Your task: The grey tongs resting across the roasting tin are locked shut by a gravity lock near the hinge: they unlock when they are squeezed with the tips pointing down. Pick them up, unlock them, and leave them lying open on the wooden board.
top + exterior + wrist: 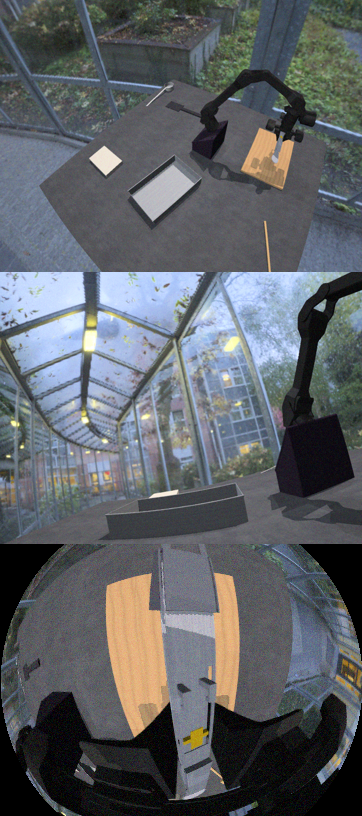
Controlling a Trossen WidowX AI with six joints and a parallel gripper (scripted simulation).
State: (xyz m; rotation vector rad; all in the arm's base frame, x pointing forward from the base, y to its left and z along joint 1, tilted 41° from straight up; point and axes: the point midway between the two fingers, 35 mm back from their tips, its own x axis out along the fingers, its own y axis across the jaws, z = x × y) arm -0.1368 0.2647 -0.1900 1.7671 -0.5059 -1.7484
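Right now my gripper tip is 130 mm above the wooden board. From my gripper tip the other things lie so: spatula (650 mm to the right, 130 mm below); then grey roasting tin (520 mm ahead, 340 mm to the right, 110 mm below); then yellow lock piece (40 mm above).
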